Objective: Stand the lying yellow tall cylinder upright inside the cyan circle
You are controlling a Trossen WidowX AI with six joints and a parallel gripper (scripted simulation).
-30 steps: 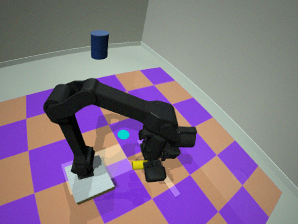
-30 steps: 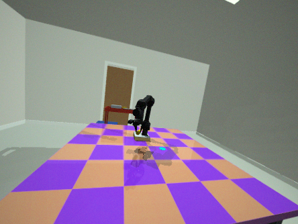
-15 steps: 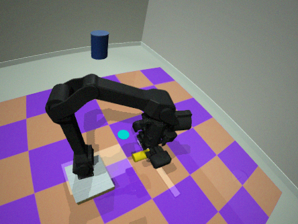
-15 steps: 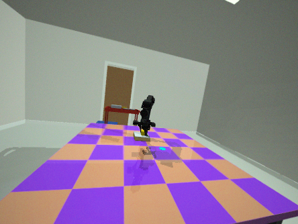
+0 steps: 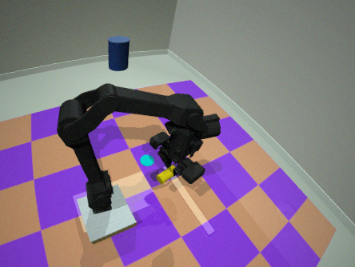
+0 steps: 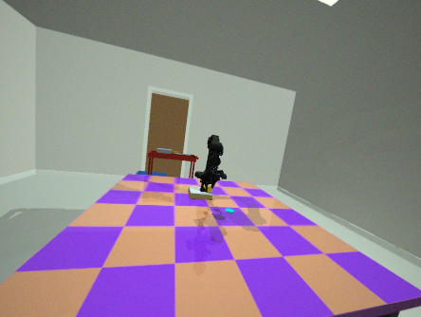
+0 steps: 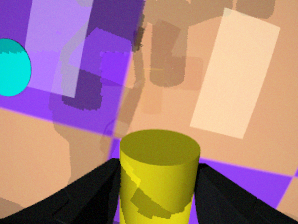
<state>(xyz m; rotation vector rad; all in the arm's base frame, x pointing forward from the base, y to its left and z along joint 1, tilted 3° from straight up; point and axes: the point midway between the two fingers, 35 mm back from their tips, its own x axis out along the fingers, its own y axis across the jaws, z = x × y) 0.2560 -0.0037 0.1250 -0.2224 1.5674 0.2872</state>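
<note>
Right now the yellow tall cylinder is 2 cm behind my gripper tip and 1 cm to the right of it. Also, from my gripper tip: cyan circle: 3 cm behind, 15 cm to the left, 13 cm below.
</note>
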